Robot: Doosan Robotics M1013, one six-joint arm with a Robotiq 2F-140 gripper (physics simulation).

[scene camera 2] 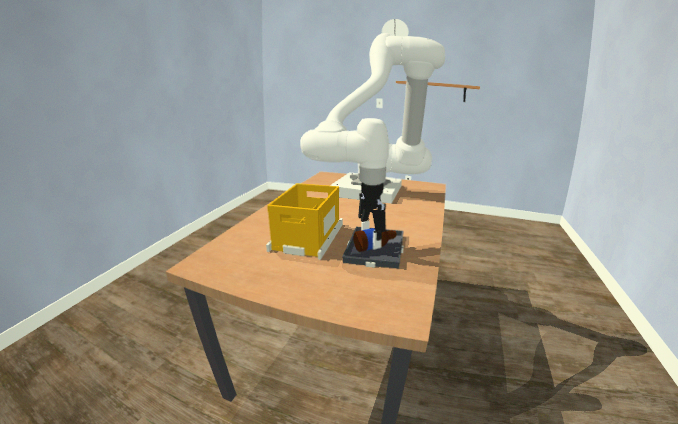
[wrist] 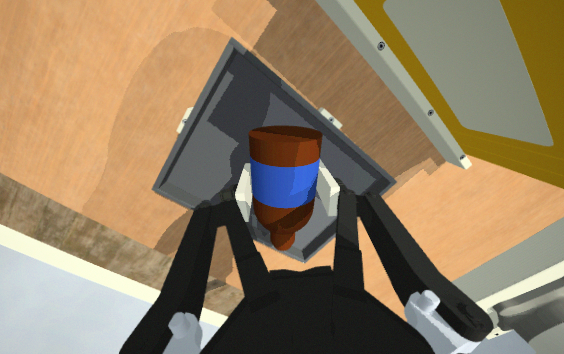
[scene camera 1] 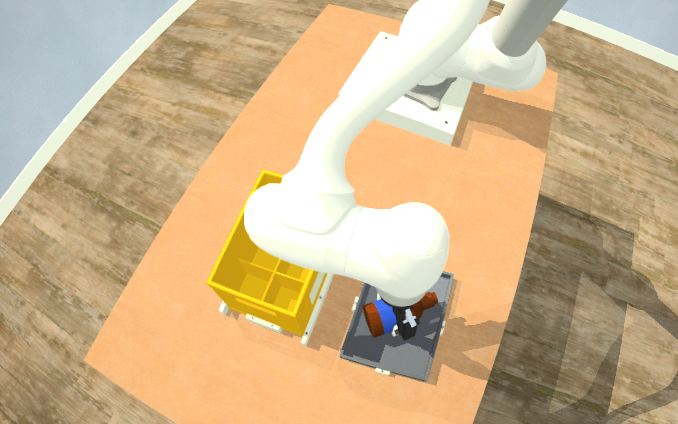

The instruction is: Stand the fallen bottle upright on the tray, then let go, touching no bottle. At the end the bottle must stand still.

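Where they show: gripper, fingertip midpoint: (scene camera 2: 370, 243) (scene camera 1: 391, 315); arm's base at its link origin: (wrist: 534, 301).
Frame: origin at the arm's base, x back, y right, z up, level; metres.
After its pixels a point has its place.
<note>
A brown bottle with a blue band (scene camera 1: 384, 316) @(y -0.231, x -0.661, z 0.026 m) (scene camera 2: 368, 239) @(y -0.245, x -0.680, z 0.008 m) (wrist: 284, 185) @(y -0.233, x -0.650, z 0.027 m) lies on its side on the dark grey tray (scene camera 1: 385, 369) @(y -0.287, x -0.748, z -0.027 m) (scene camera 2: 371, 261) @(y -0.284, x -0.749, z -0.034 m) (wrist: 192, 117) @(y -0.269, x -0.749, z -0.026 m). In scene camera 1 its base points left and its neck points to the upper right. In the wrist view its base is at the top and its neck points toward the gripper's body. My gripper (wrist: 283, 172) @(y -0.239, x -0.638, z -0.028 m) is above the tray, shut on the bottle, with one white pad on each side of the blue band. In scene camera 1 the arm and the black fingers hide part of the bottle.
A yellow crate (scene camera 1: 260, 302) @(y -0.030, x -0.780, z 0.123 m) (scene camera 2: 293, 232) @(y -0.009, x -0.788, z 0.031 m) (wrist: 500, 145) @(y -0.054, x -0.548, z 0.029 m) with compartments stands beside the tray, to its left in both scene views, in a white holder. White brackets sit along the tray's edges. The arm's base plate (scene camera 1: 415, 122) @(y -0.055, x -0.148, z -0.007 m) is at the back of the table.
</note>
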